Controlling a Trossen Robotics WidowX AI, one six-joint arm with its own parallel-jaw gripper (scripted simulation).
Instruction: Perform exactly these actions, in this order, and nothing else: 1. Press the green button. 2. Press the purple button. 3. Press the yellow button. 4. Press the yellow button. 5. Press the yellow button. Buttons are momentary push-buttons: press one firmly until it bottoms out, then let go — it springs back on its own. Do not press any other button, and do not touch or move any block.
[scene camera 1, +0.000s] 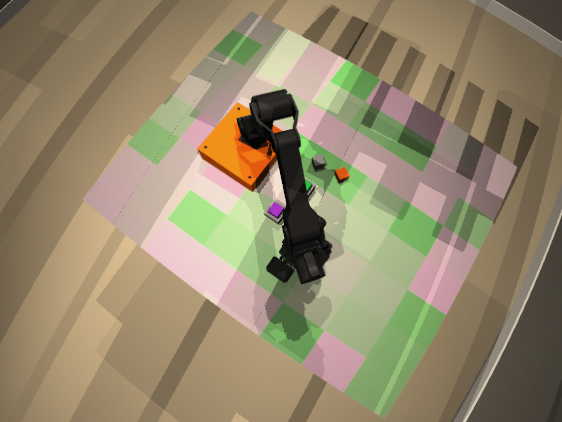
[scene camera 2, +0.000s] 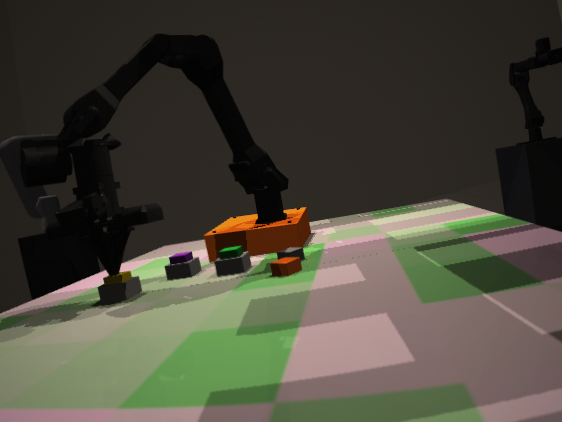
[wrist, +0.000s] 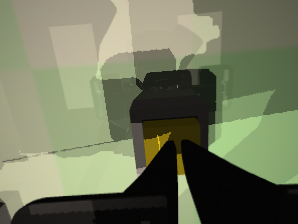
Labels:
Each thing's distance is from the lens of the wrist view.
my gripper (wrist: 177, 147): 11 cm
yellow button (wrist: 156, 133): 10 cm

